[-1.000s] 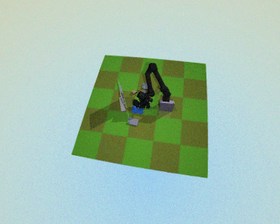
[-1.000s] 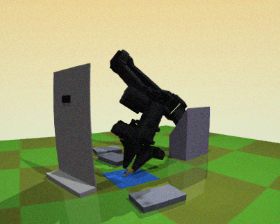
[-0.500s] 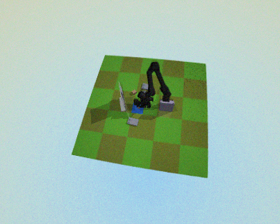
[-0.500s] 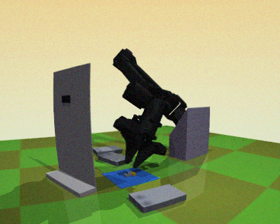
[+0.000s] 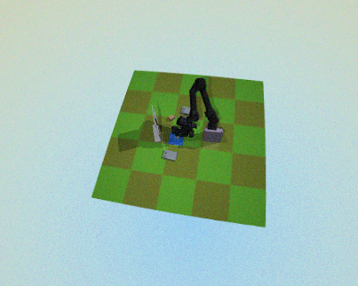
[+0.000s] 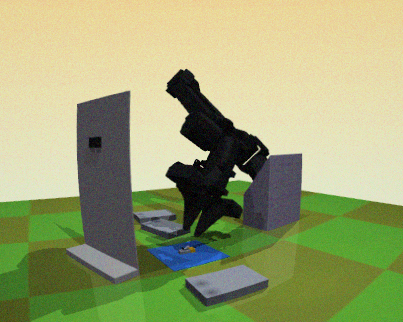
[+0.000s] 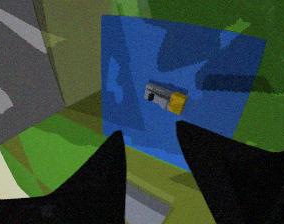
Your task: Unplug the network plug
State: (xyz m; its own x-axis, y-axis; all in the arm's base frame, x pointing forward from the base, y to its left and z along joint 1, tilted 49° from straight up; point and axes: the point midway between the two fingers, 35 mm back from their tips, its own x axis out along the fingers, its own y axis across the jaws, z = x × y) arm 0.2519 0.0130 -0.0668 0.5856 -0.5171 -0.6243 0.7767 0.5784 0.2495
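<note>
Right now the plug is 10 mm ahead of my gripper tip, 10 mm to the right of it and 40 mm below it. Round my gripper tip: grey panel (170 mm ahead, 30 mm to the right, 90 mm above); then blue marked square (10 mm ahead, 40 mm below).
</note>
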